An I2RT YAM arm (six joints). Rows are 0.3 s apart.
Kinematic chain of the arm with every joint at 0, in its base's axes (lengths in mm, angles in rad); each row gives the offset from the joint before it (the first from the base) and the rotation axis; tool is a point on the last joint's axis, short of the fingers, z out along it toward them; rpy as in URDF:
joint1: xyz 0 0 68 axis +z
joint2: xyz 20 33.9 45.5 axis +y
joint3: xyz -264 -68.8 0 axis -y
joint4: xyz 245 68.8 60 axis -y
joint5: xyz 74 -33.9 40.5 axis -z
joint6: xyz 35.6 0 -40.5 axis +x
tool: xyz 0 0 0 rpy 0 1.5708 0
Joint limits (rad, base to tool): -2.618..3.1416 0..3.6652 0..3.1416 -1.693..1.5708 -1.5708..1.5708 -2.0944..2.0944
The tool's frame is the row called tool.
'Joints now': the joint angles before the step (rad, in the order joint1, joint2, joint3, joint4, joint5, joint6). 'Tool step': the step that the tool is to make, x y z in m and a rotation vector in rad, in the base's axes. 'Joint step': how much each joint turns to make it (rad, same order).
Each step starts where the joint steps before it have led.
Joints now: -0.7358 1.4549 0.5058 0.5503 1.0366 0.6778
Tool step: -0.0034 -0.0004 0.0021 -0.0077 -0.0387 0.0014
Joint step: -0.0111 -0.0172 -0.0068 0.0001 -0.0194 0.0272
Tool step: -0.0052 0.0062 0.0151 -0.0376 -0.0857 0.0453
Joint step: -0.0001 -0.0862 -0.0176 0.0000 -0.0532 0.0237
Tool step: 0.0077 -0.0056 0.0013 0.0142 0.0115 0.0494
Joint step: 0.0005 0.0313 0.0318 -0.0009 -0.0472 -0.0219
